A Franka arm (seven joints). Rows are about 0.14 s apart.
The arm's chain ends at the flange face. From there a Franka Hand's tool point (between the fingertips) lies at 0.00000 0.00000 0.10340 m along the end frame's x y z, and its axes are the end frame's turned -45 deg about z.
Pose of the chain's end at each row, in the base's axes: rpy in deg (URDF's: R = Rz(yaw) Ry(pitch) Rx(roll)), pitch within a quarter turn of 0, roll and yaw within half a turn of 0; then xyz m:
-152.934, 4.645, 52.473, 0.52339, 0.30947, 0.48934
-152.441, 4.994, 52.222, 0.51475, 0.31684, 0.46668
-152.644, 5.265, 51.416, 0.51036, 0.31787, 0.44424
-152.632, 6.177, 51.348, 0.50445, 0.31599, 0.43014
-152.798, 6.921, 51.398, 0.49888, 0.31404, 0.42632
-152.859, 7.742, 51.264, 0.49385, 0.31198, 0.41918
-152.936, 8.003, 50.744, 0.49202, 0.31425, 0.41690
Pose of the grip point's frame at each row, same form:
-156.934, -15.273, 93.220, 0.48154, 0.33222, 0.39757
-156.312, -15.329, 92.763, 0.47205, 0.33984, 0.37536
-156.289, -14.991, 91.970, 0.46796, 0.34092, 0.35279
-155.667, -14.305, 91.743, 0.46116, 0.33796, 0.33885
-155.300, -13.632, 91.724, 0.45503, 0.33487, 0.33503
-154.802, -12.966, 91.483, 0.44930, 0.33183, 0.32800
-154.689, -12.717, 90.948, 0.44748, 0.33409, 0.32572

